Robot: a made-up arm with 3 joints. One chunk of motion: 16 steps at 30 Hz.
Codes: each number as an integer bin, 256 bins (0 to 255) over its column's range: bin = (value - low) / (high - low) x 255, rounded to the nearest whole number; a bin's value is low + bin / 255 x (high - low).
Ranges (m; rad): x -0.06..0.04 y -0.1..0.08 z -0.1..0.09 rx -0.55..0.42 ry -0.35..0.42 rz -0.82..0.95
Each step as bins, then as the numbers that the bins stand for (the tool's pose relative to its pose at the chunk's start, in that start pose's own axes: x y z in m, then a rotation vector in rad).
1 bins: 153 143 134 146 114 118
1 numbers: 0.0000 0.0009 -0.0002 0.0054 -0.0058 -0.0009
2 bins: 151 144 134 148 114 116
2 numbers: -0.0008 0.0016 -0.0002 0.0130 -0.0058 -0.0148
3 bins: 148 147 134 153 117 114
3 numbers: -0.0020 0.0038 -0.0002 0.0320 0.0033 -0.0287
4 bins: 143 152 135 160 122 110
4 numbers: -0.0039 0.0073 0.0006 0.0586 0.0184 -0.0565
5 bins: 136 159 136 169 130 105
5 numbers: -0.0067 0.0122 0.0013 0.0929 0.0425 -0.0912
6 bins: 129 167 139 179 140 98
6 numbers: -0.0094 0.0179 0.0036 0.1309 0.0727 -0.1398
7 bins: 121 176 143 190 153 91
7 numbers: -0.0125 0.0242 0.0065 0.1727 0.1120 -0.1884
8 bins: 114 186 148 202 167 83
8 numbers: -0.0153 0.0313 0.0103 0.2184 0.1543 -0.2439
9 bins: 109 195 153 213 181 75
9 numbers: -0.0173 0.0376 0.0140 0.2602 0.1965 -0.2994
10 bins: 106 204 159 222 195 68
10 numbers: -0.0184 0.0440 0.0185 0.2945 0.2388 -0.3480
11 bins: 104 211 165 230 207 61
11 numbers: -0.0192 0.0489 0.0229 0.3249 0.2751 -0.3966
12 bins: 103 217 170 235 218 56
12 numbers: -0.0196 0.0532 0.0267 0.3439 0.3083 -0.4313
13 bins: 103 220 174 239 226 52
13 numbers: -0.0196 0.0553 0.0296 0.3591 0.3324 -0.4591
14 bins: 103 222 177 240 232 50
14 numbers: -0.0196 0.0567 0.0319 0.3629 0.3505 -0.4729
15 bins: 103 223 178 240 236 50
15 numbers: -0.0196 0.0574 0.0326 0.3629 0.3626 -0.4729
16 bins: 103 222 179 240 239 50
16 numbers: -0.0196 0.0567 0.0334 0.3629 0.3717 -0.4729
